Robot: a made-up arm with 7 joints. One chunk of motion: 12 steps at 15 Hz.
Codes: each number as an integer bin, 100 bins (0 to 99) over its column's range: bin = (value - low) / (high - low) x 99, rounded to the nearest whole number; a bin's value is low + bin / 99 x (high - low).
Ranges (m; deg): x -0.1..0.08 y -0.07..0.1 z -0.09..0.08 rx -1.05..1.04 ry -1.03..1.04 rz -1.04..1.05
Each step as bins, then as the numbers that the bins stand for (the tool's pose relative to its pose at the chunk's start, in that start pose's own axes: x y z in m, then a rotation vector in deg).
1 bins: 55 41 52 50 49 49
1 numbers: 0.0000 0.0004 -0.0007 0.01 -0.01 -0.01
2 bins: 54 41 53 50 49 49
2 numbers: -0.0018 0.0004 0.0010 0.01 -0.01 -0.01
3 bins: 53 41 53 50 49 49
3 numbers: -0.0036 0.0004 0.0010 0.01 -0.01 -0.01
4 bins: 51 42 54 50 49 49
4 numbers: -0.0073 0.0021 0.0027 0.01 -0.01 -0.01
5 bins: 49 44 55 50 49 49
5 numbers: -0.0109 0.0056 0.0044 0.01 -0.01 -0.01
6 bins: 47 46 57 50 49 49
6 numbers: -0.0145 0.0090 0.0079 0.01 -0.01 -0.01
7 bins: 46 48 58 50 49 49
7 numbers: -0.0164 0.0124 0.0096 0.01 -0.01 -0.01
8 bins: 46 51 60 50 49 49
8 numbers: -0.0164 0.0176 0.0130 0.01 -0.01 -0.01
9 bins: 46 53 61 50 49 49
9 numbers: -0.0164 0.0210 0.0147 0.01 -0.01 -0.01
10 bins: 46 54 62 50 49 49
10 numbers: -0.0164 0.0227 0.0165 0.01 -0.01 -0.01
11 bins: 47 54 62 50 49 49
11 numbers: -0.0145 0.0227 0.0165 0.01 -0.01 -0.01
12 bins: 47 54 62 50 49 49
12 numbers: -0.0145 0.0227 0.0165 0.01 -0.01 -0.01
